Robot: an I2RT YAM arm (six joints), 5 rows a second.
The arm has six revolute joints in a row. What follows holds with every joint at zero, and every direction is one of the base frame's. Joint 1 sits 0.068 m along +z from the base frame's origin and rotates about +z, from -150 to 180 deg. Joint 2 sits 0.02 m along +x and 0.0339 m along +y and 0.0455 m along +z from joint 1 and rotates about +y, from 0 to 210 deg. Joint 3 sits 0.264 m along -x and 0.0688 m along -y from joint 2 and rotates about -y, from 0 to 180 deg. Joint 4 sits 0.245 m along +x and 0.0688 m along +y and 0.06 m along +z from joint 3 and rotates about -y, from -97 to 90 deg. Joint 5 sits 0.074 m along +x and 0.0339 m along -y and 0.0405 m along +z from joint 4 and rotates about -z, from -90 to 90 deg. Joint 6 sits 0.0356 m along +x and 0.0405 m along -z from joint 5 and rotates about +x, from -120 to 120 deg. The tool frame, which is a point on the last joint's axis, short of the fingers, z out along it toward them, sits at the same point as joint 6; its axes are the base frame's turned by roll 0, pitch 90 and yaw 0 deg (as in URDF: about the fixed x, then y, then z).
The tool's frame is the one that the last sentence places.
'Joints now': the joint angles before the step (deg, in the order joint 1, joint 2, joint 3, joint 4, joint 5, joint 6). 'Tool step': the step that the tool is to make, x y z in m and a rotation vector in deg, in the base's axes. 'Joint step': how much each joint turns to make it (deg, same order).
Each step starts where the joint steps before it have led.
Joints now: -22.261, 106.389, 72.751, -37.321, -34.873, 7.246
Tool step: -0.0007, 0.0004, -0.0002, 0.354, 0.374, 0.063
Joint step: 0.001, 0.007, 0.013, -0.485, -0.196, 0.001
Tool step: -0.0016, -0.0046, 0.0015, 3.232, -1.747, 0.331
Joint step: -1.069, -0.005, -0.013, 0.250, -3.912, -0.194
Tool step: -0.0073, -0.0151, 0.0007, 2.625, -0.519, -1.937
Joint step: -2.847, 0.000, 0.004, -0.665, -2.755, -0.050
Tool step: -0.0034, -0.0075, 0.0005, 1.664, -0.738, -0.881
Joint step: -1.436, 0.038, -0.005, -0.016, -1.900, 0.052
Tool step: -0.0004, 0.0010, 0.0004, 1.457, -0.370, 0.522
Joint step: 0.002, 0.010, 0.005, -0.387, -1.552, -0.064
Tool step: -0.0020, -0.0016, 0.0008, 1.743, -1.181, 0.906
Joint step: -0.538, -0.007, 0.002, -0.569, -2.429, -1.089
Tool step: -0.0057, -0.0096, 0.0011, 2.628, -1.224, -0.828
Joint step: -1.976, 0.007, -0.001, -0.502, -3.100, -0.396
